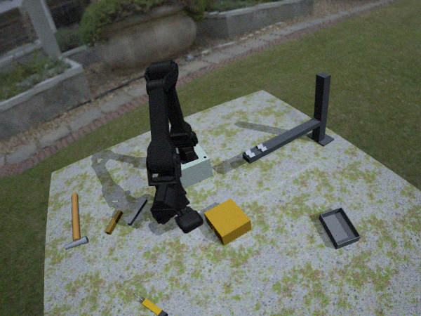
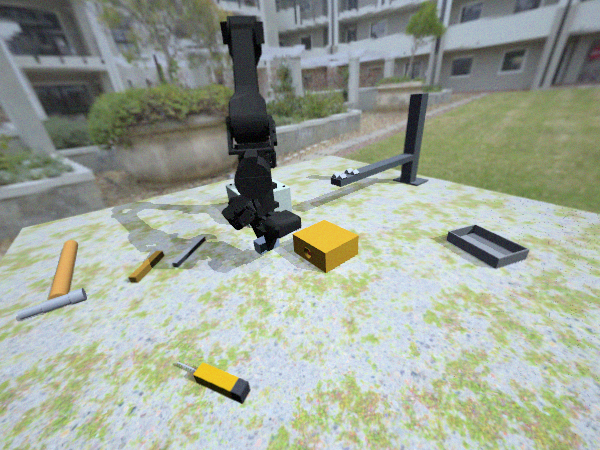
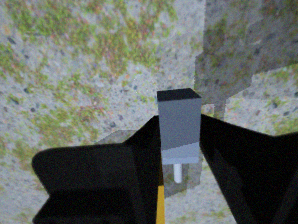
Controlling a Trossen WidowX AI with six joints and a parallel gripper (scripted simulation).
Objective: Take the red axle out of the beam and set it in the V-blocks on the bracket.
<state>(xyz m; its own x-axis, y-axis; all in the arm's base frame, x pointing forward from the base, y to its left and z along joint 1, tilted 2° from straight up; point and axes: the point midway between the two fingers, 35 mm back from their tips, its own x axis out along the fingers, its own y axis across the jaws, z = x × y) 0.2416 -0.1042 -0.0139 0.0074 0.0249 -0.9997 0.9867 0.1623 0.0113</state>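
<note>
Now: the yellow beam 12 cm to the left of my gripper tip, 5 cm ahead of it and 1 cm below it. Also, from my gripper tip: yellow-and-black tool (21 cm ahead, 18 cm to the right, 3 cm below); then grey bar (15 cm behind, 14 cm to the right, 3 cm below); then grey block tool (2 cm to the left, 1 cm above).
</note>
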